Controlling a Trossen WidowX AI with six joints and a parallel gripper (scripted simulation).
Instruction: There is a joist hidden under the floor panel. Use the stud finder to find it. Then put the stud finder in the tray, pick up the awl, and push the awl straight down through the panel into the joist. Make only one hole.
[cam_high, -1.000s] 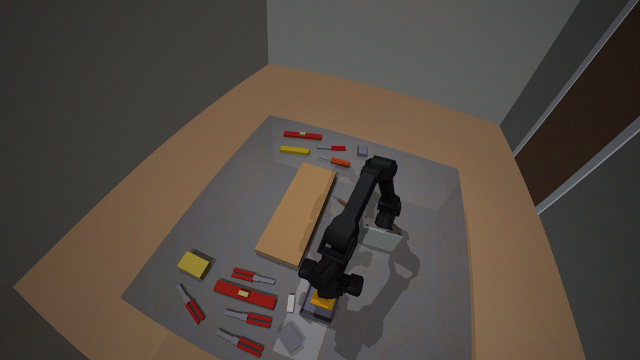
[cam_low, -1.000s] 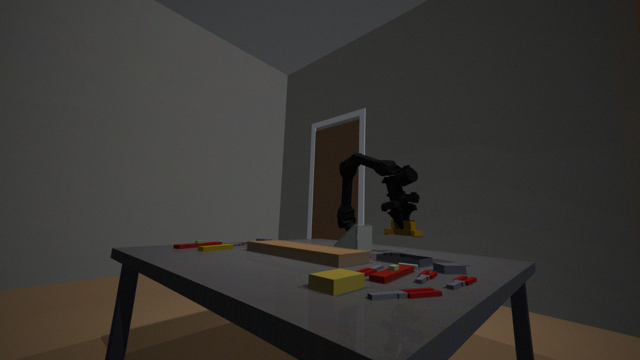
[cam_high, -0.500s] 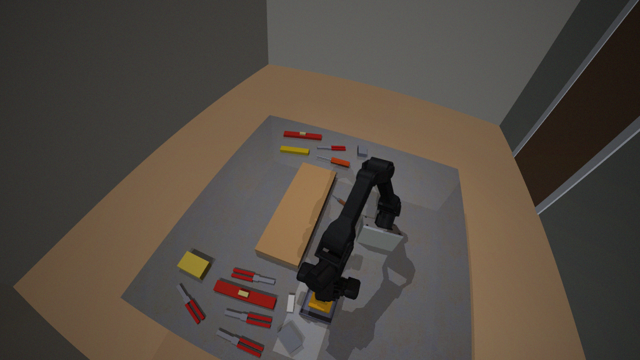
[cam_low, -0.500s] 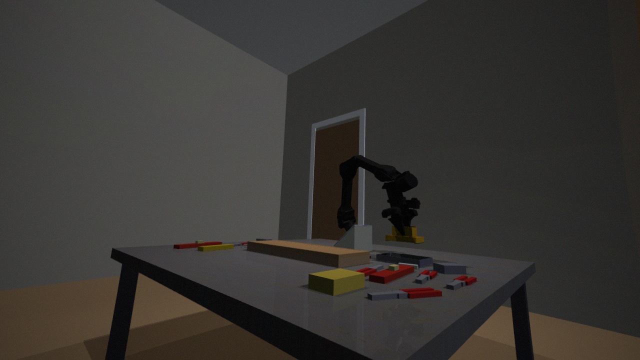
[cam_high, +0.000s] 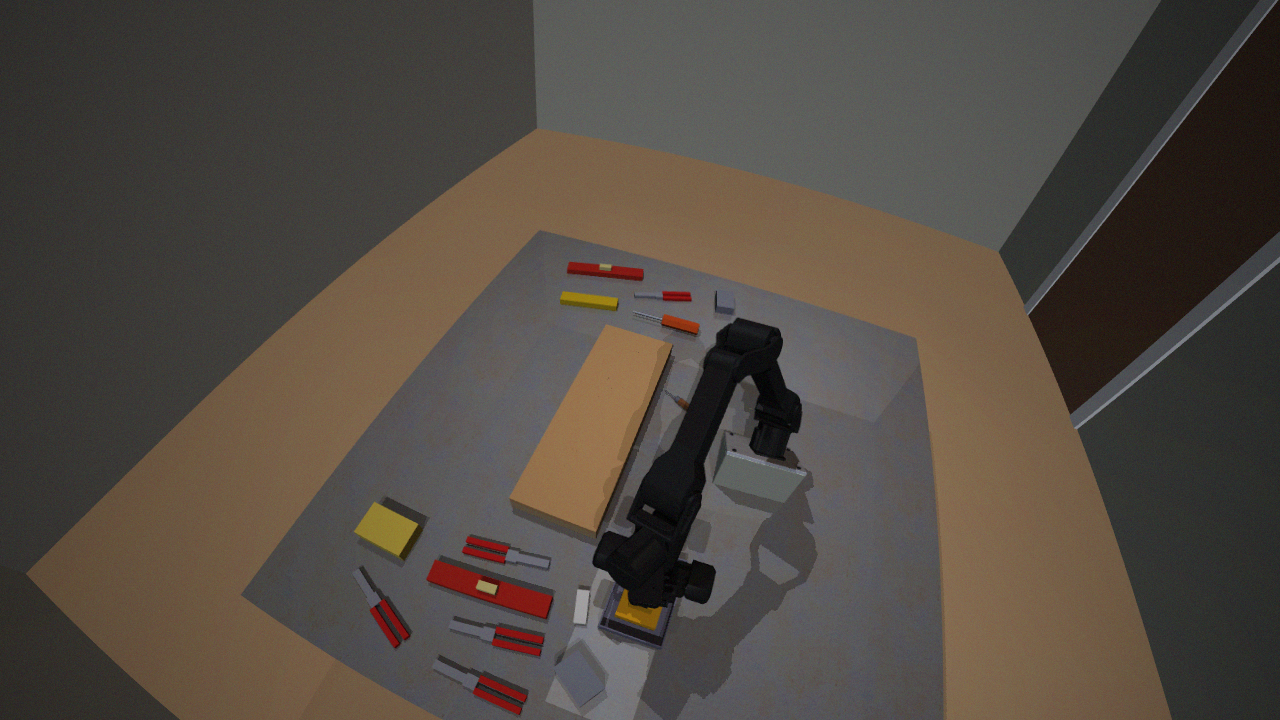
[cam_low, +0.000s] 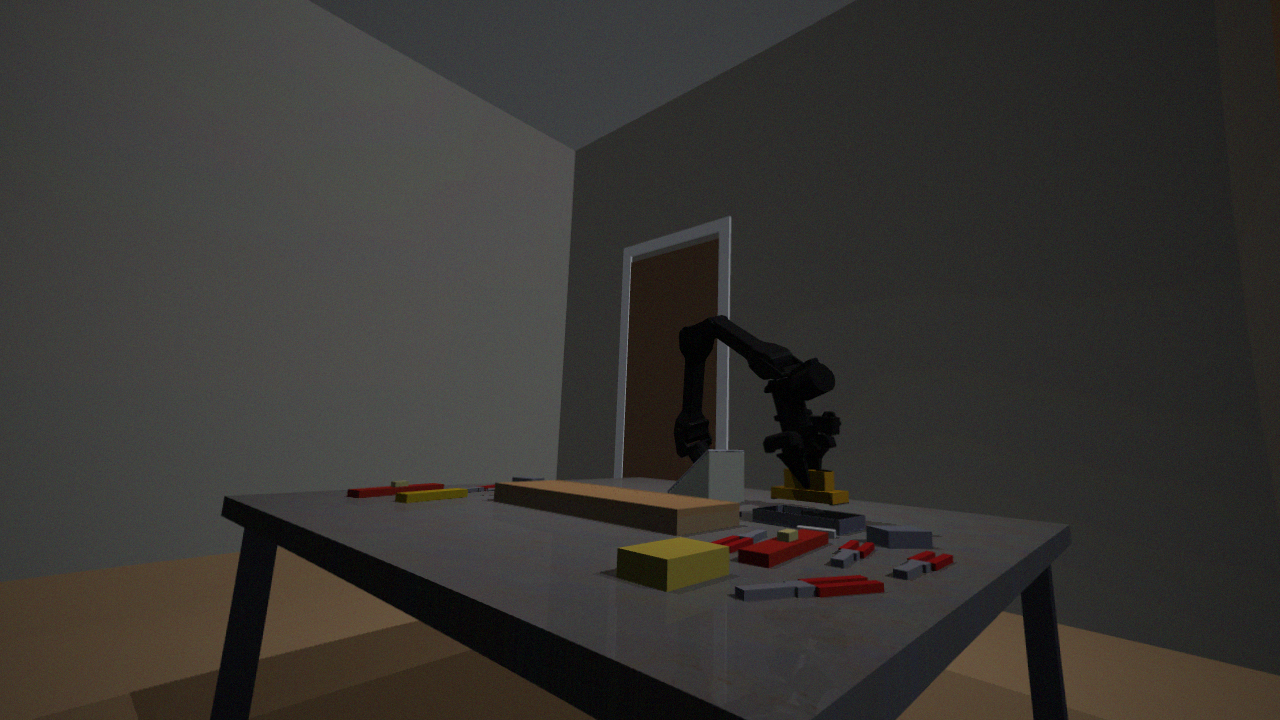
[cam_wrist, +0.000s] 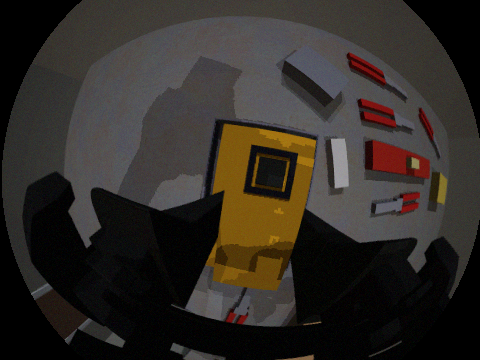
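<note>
Right now the grey tray is 1 cm to the right of my gripper tip and 6 cm below it. Round my gripper tip: yellow stud finder (1 cm to the left, 2 cm above); then white piece (10 cm ahead, 3 cm to the left, 6 cm below); then awl (1 cm behind, 46 cm to the right, 6 cm below).
</note>
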